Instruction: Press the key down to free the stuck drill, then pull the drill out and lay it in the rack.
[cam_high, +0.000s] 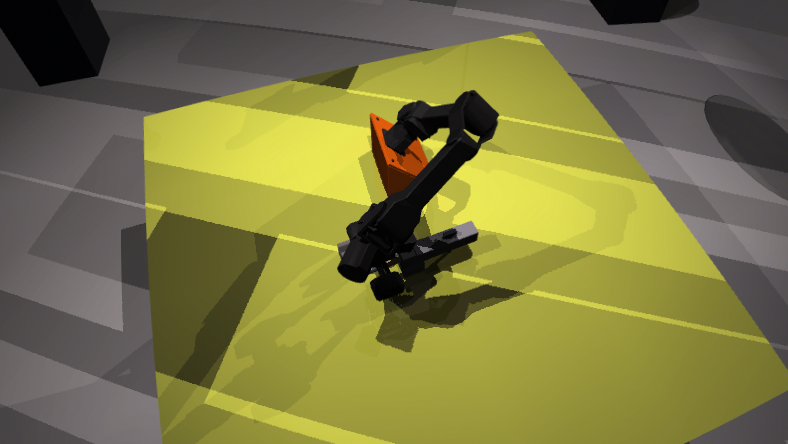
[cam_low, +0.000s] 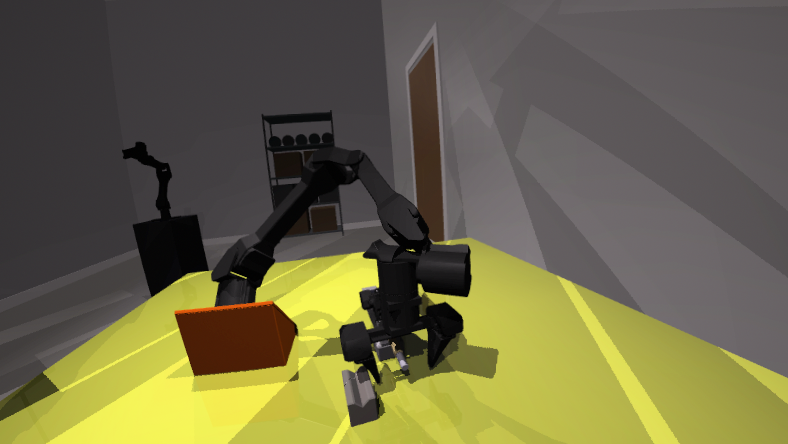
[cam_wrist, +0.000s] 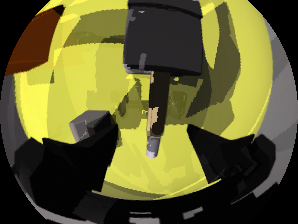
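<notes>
The drill lies 4 cm to the left of my gripper tip, 3 cm above it and 1 cm behind it. Also, from my gripper tip: dark key: 17 cm to the left, 4 cm behind, 4 cm above; grey v-grooved rack: 7 cm behind, 4 cm to the right; grey housing block: 14 cm to the left, 4 cm behind, 3 cm above.
</notes>
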